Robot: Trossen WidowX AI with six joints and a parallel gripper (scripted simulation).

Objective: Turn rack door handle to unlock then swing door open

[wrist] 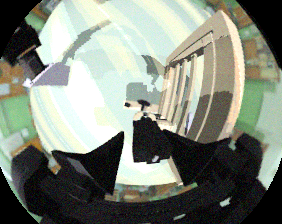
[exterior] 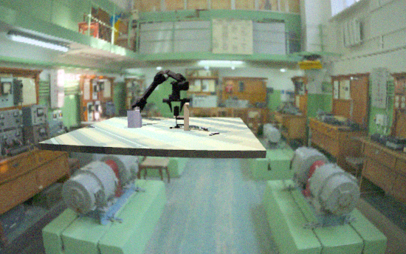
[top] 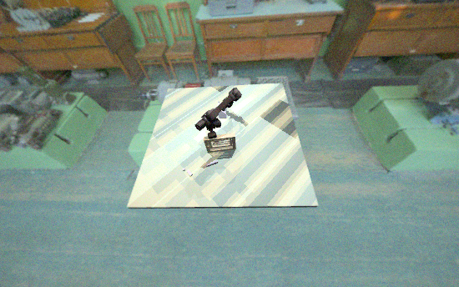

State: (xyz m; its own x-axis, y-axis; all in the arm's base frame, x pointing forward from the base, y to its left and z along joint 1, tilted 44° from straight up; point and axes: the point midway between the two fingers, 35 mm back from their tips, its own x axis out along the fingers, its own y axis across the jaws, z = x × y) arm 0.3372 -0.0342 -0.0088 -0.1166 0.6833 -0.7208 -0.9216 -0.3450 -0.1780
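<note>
My gripper tip is 20 mm above the black upright handle and 10 mm to the right of it. Round my gripper tip: grey part: 290 mm ahead, 140 mm to the right, 110 mm below.
</note>
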